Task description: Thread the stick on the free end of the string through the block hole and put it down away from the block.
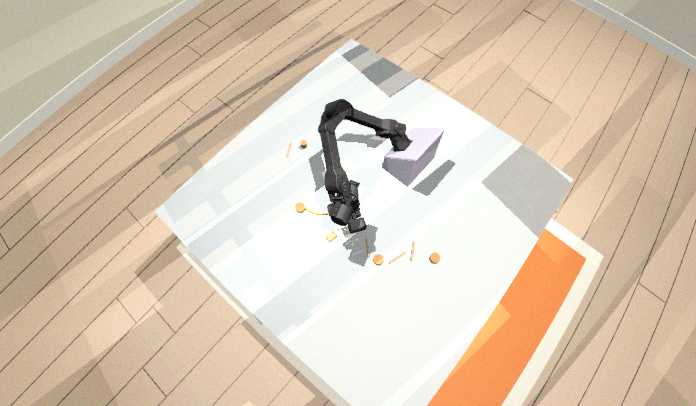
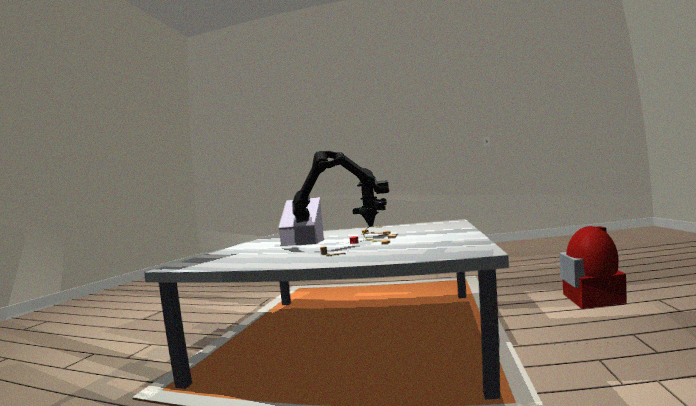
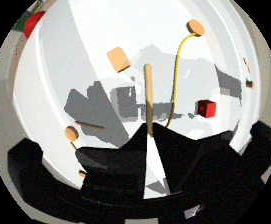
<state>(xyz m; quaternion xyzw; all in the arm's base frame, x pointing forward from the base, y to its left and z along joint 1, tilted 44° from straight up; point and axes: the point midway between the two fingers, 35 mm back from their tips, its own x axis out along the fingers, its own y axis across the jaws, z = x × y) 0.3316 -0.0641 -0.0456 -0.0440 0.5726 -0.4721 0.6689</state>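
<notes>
Right now my gripper tip is 10 mm short of the thin wooden stick and 10 mm to the left of it. Also, from my gripper tip: red cube 80 mm behind, 110 mm to the right, 40 mm below; then tan wooden block 100 mm ahead, 20 mm to the right, 50 mm below; then round wooden button 70 mm ahead, 200 mm to the right, 50 mm below.
</notes>
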